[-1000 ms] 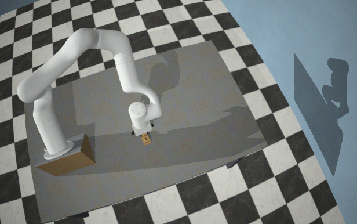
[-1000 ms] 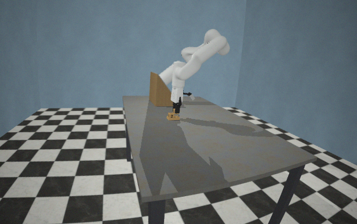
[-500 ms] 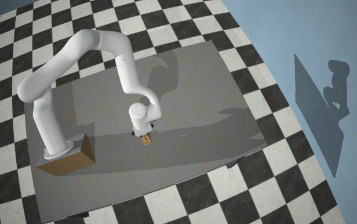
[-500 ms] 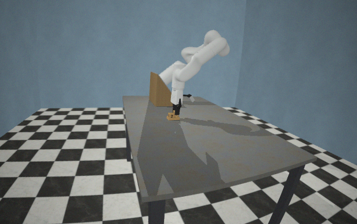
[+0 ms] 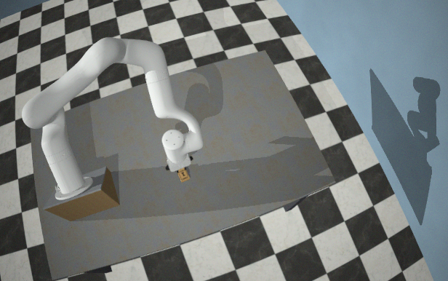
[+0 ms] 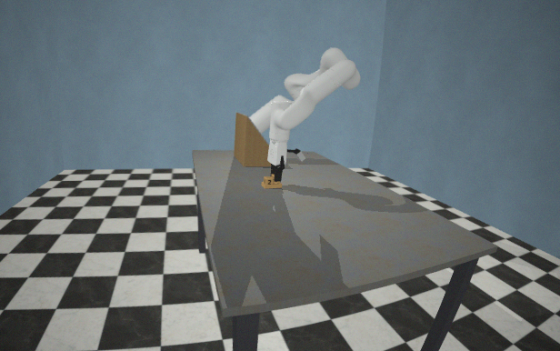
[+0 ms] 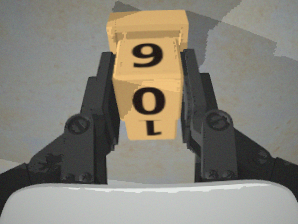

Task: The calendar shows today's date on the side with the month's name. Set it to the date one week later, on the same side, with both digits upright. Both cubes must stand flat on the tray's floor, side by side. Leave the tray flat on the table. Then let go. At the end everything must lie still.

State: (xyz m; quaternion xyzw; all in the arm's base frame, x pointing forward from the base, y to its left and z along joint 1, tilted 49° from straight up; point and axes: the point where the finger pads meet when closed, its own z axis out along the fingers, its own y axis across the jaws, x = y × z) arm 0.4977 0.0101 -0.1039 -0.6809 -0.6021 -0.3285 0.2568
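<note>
Now: hand 40 mm above the tray and 20 mm to the left of it.
</note>
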